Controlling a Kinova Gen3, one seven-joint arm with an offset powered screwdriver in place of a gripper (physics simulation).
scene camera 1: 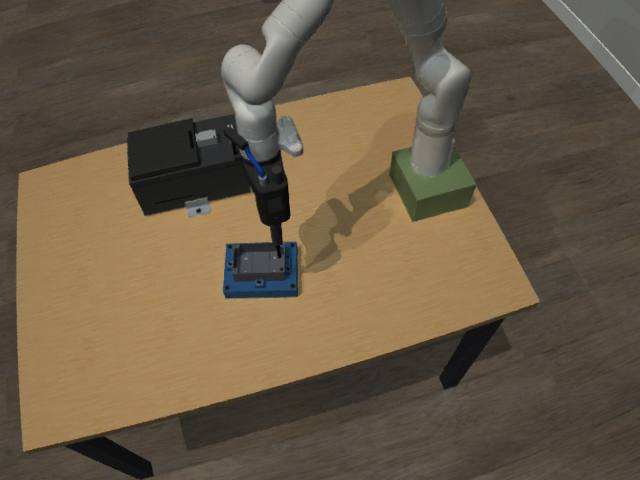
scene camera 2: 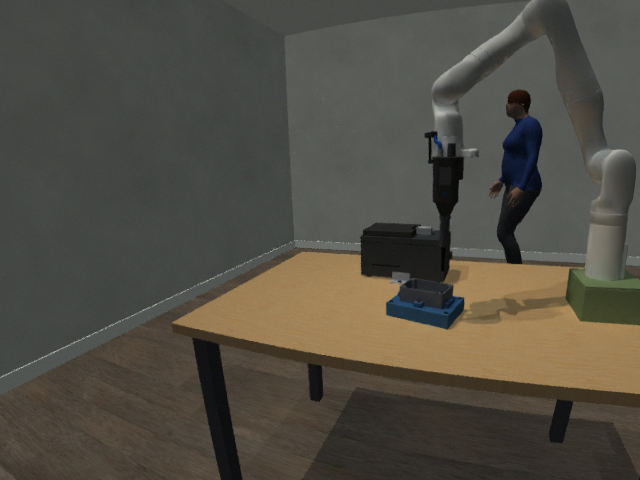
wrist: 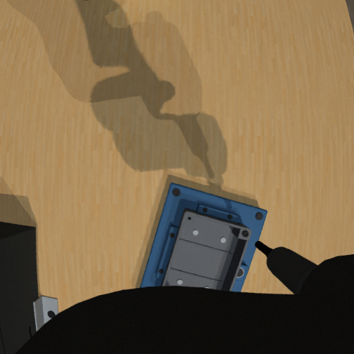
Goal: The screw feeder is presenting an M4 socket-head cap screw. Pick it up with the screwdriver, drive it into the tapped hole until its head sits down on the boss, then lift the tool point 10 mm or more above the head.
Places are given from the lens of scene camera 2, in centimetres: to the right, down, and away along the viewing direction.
black screw feeder [scene camera 2: 423, 262]: 34, 7, 114
